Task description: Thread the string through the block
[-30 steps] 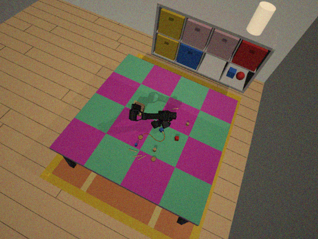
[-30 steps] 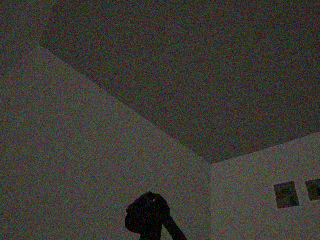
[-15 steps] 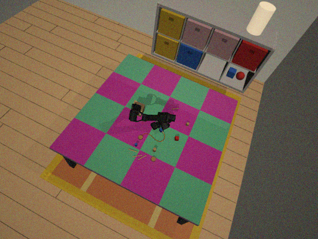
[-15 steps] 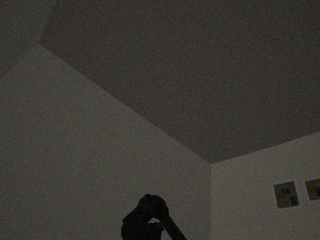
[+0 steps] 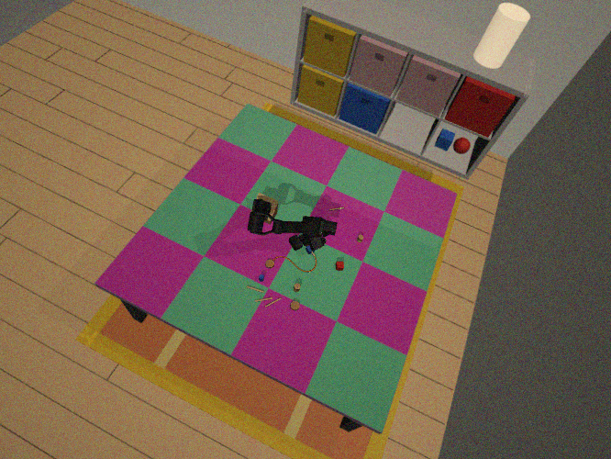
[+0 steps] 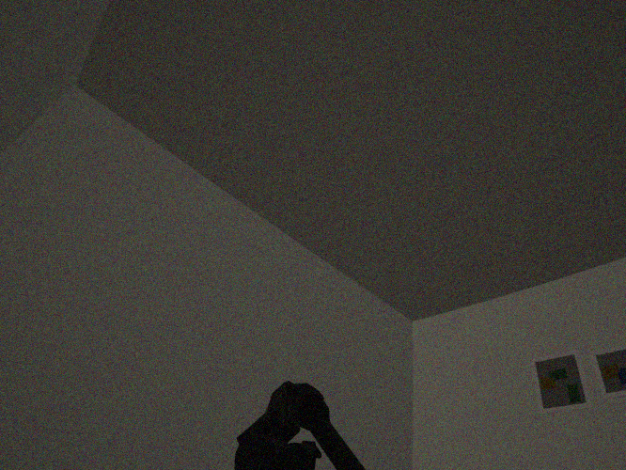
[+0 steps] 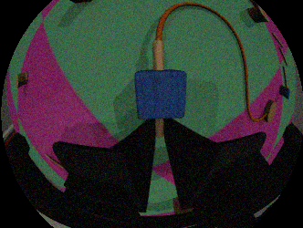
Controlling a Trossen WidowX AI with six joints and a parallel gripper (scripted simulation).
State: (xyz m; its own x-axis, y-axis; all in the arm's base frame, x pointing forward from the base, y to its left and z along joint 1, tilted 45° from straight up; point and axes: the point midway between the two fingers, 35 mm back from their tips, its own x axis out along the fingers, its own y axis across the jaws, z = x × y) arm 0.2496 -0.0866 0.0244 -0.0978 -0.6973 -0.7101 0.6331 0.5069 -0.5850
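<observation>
Right now my gripper tip is 2 cm short of the blue cube, 2 cm to the left of it and 1 cm below it. Also, from my gripper tip: thin wooden stick (3 cm ahead, 3 cm to the right, 1 cm above); then round wooden button (12 cm behind, 16 cm to the right); then red cube (17 cm ahead, 5 cm to the right, 1 cm above).
</observation>
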